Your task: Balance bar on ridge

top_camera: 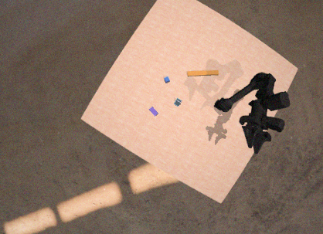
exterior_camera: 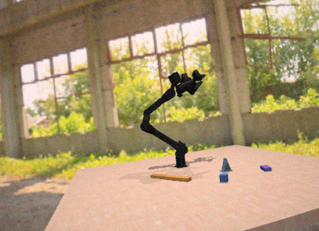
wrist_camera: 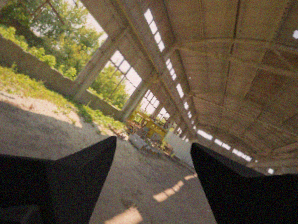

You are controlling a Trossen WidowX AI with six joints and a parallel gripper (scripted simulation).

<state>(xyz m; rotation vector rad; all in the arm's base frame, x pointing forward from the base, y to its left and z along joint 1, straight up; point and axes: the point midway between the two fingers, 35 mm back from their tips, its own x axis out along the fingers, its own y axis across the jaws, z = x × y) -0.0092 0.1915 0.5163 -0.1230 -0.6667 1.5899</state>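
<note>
Right now my gripper tip is 520 mm above the orange bar, 360 mm to the left of it and 250 mm short of it. Round my gripper tip: blue cube: 510 mm below, 450 mm ahead, 170 mm to the right; flat purple block: 520 mm below, 410 mm ahead, 80 mm to the left.
</note>
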